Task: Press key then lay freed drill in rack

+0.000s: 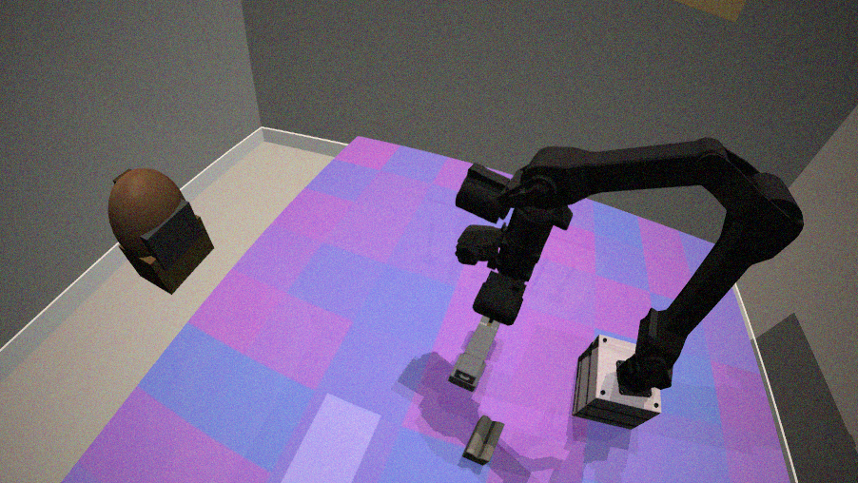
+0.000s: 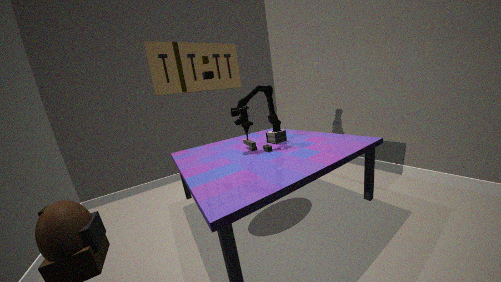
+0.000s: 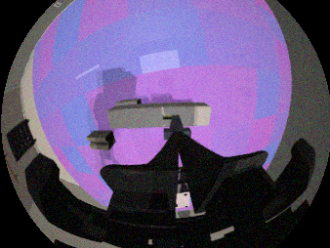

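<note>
The dark key lies 30 mm below my gripper tip. Also, from my gripper tip: long grey block: 10 mm ahead, 30 mm to the left, 90 mm below; then grooved grey rack: 20 mm behind, 210 mm to the left, 110 mm below; then drill: 10 mm ahead, 50 mm to the left, 80 mm below.
</note>
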